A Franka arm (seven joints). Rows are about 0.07 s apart.
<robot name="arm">
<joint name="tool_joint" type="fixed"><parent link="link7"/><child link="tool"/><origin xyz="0 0 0.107" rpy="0 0 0"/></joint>
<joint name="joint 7" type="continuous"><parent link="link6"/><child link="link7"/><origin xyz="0 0.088 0" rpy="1.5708 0 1.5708"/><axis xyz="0 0 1"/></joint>
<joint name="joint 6" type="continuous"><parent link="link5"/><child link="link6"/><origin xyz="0 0 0" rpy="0 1.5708 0"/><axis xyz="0 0 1"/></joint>
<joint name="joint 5" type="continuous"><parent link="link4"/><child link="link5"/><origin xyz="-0.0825 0.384 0" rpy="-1.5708 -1.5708 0"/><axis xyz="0 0 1"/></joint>
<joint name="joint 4" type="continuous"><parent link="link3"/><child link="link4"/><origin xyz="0 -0.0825 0" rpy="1.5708 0 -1.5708"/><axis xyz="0 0 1"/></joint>
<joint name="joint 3" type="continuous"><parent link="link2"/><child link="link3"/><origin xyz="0 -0.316 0" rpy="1.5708 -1.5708 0"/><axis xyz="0 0 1"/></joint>
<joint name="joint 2" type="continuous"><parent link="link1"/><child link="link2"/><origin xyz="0 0 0" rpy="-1.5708 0 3.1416"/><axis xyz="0 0 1"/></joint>
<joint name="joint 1" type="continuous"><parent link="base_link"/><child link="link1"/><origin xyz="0 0 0.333" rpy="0 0 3.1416"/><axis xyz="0 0 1"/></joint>
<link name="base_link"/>
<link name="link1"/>
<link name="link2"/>
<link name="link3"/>
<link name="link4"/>
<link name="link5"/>
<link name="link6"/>
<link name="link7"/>
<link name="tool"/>
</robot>
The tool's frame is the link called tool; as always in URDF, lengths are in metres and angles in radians. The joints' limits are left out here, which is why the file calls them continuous.
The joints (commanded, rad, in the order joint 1, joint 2, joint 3, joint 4, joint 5, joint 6, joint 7), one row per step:
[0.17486 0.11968 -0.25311 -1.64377 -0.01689 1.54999 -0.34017]
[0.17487 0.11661 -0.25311 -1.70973 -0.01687 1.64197 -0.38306]
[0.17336 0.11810 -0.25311 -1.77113 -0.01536 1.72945 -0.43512]
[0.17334 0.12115 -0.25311 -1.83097 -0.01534 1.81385 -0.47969]
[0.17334 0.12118 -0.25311 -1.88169 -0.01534 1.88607 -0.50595]
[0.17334 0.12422 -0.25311 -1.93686 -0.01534 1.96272 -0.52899]
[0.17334 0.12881 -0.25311 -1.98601 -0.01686 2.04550 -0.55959]
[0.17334 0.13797 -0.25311 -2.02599 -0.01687 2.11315 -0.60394]
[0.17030 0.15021 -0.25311 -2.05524 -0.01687 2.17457 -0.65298]
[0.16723 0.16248 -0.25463 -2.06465 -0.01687 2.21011 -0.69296]
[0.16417 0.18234 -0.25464 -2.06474 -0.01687 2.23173 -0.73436]
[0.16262 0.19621 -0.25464 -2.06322 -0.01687 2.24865 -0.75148]
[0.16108 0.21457 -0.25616 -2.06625 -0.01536 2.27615 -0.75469]
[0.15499 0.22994 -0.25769 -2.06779 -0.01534 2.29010 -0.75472]
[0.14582 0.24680 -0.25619 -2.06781 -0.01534 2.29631 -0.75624]
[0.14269 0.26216 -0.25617 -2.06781 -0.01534 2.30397 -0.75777]
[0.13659 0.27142 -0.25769 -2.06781 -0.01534 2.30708 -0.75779]
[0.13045 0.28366 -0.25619 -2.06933 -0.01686 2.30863 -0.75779]
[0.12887 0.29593 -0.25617 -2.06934 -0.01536 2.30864 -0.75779]
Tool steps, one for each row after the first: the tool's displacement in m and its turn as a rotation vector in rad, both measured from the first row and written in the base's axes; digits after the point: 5 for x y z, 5 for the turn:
[0.00236 -0.00089 -0.02247 0.00735 -0.02760 0.04432]
[0.00390 -0.00219 -0.04557 0.01600 -0.05056 0.09574]
[0.00402 -0.00261 -0.06880 0.02081 -0.07039 0.14177]
[0.00273 -0.00293 -0.08678 0.02242 -0.09071 0.16961]
[0.00019 -0.00312 -0.10785 0.02283 -0.10806 0.19439]
[-0.00141 -0.00333 -0.12617 0.02045 -0.13515 0.22823]
[-0.00326 -0.00333 -0.14372 0.02120 -0.15128 0.27453]
[-0.00384 -0.00506 -0.15839 0.02037 -0.16821 0.32276]
[-0.00242 -0.00767 -0.16628 0.01845 -0.17931 0.35996]
[0.00013 -0.00943 -0.17550 0.01790 -0.17793 0.39970]
[0.00247 -0.01035 -0.18112 0.01525 -0.18077 0.41665]
[0.00447 -0.01211 -0.19029 0.01014 -0.18608 0.41790]
[0.00504 -0.01655 -0.19833 0.00641 -0.18254 0.41153]
[0.00503 -0.02106 -0.20734 0.00542 -0.17144 0.40593]
[0.00535 -0.02293 -0.21534 0.00406 -0.16325 0.40510]
[0.00495 -0.02737 -0.22024 0.00273 -0.15687 0.39793]
[0.00390 -0.03015 -0.22770 0.00265 -0.14422 0.39441]
[0.00329 -0.03109 -0.23462 0.00430 -0.13229 0.39176]

